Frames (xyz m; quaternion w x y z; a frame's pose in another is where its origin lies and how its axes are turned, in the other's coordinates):
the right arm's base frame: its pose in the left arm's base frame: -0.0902 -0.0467 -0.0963 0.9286 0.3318 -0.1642 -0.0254
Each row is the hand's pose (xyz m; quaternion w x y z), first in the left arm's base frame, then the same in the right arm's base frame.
Working: the left arm's base frame: its pose in the right arm's base frame: 0.1057 0.0909 0.0125 0.9286 -0.3318 0.1642 0.0254

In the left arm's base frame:
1: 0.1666 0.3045 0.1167 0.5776 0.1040 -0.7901 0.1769
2: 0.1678 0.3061 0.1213 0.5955 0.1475 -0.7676 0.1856
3: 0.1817 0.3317 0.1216 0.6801 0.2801 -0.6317 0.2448
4: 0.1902 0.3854 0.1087 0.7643 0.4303 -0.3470 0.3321
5: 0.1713 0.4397 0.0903 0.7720 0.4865 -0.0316 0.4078
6: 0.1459 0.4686 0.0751 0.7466 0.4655 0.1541 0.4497
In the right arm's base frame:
1: 0.2492 0.3906 -0.1415 0.6961 -0.0460 -0.5775 0.4240
2: 0.2514 0.3946 -0.1395 0.7232 -0.0106 -0.5497 0.4179
3: 0.2606 0.4139 -0.1593 0.8220 0.0907 -0.3866 0.4082
4: 0.2565 0.4471 -0.2041 0.9010 0.2093 -0.0756 0.3723
5: 0.2249 0.4791 -0.2444 0.8731 0.2634 0.2451 0.3289
6: 0.1920 0.4936 -0.2648 0.8110 0.2545 0.4267 0.3090

